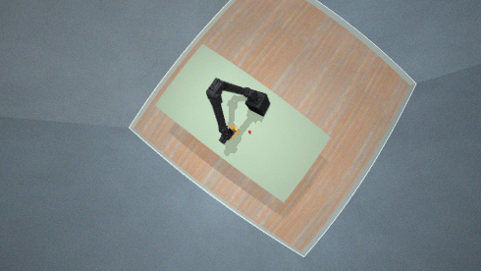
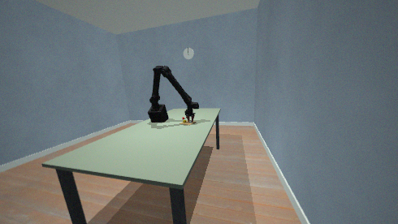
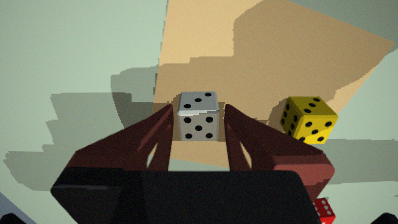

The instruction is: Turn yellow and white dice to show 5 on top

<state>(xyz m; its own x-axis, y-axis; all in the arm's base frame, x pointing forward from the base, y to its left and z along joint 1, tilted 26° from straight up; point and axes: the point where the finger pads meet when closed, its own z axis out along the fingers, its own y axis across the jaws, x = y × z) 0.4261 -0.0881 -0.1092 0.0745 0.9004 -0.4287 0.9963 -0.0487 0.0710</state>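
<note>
Now: hand right at the white die. Also, from my hand: tan mat (4 cm behind, 2 cm below); red die (14 cm behind, 16 cm to the left, 1 cm below); yellow die (7 cm behind, 1 cm to the left).
</note>
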